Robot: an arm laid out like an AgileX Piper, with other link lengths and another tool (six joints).
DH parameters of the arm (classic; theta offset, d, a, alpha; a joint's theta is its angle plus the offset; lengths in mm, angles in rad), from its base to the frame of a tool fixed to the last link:
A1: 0 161.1 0 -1.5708
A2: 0.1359 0 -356.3 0
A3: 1.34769 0 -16.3 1.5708
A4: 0 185.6 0 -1.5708
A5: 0 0 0 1.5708
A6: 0.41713 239.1 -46 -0.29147
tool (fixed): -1.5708 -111.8 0 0
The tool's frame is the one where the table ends.
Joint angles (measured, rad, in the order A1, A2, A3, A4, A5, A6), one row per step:
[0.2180, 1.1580, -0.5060, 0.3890, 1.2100, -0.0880]
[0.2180, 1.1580, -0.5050, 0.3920, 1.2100, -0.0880]
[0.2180, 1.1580, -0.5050, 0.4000, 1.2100, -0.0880]
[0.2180, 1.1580, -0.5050, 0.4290, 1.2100, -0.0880]
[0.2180, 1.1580, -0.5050, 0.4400, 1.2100, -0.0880]
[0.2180, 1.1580, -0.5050, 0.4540, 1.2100, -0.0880]
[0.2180, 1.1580, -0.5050, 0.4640, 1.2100, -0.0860]
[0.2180, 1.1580, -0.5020, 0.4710, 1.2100, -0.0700]
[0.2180, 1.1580, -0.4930, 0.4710, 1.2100, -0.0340]
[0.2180, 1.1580, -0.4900, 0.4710, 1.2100, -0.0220]
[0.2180, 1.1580, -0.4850, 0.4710, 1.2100, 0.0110]
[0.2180, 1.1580, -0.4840, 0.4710, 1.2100, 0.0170]
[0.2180, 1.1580, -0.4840, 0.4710, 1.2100, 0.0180]
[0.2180, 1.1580, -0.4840, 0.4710, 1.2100, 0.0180]
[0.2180, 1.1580, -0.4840, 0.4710, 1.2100, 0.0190]
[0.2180, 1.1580, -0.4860, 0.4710, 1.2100, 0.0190]
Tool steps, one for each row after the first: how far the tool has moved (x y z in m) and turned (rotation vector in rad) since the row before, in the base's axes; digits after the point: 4 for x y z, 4 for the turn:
[-0.0003, 0.0003, -0.0002, 0.0023, 0.0015, -0.0016]
[-0.0002, 0.0009, 0.0000, 0.0066, 0.0015, -0.0043]
[-0.0007, 0.0034, 0.0001, 0.0239, 0.0053, -0.0155]
[-0.0003, 0.0013, 0.0001, 0.0091, 0.0020, -0.0059]
[-0.0003, 0.0017, 0.0001, 0.0115, 0.0026, -0.0075]
[-0.0003, 0.0011, 0.0001, 0.0078, 0.0026, -0.0072]
[-0.0015, 0.0002, -0.0005, 0.0013, 0.0103, -0.0181]
[-0.0037, -0.0016, -0.0015, -0.0107, 0.0225, -0.0321]
[-0.0012, -0.0005, -0.0005, -0.0036, 0.0075, -0.0107]
[-0.0027, -0.0012, -0.0008, -0.0094, 0.0174, -0.0294]
[-0.0005, -0.0002, -0.0001, -0.0017, 0.0032, -0.0053]
[0.0000, 0.0000, 0.0000, -0.0003, 0.0004, -0.0009]
[0.0000, 0.0000, 0.0000, 0.0000, 0.0000, 0.0000]
[0.0000, 0.0000, 0.0000, -0.0003, 0.0004, -0.0009]
[0.0005, 0.0001, 0.0003, 0.0004, -0.0020, 0.0000]

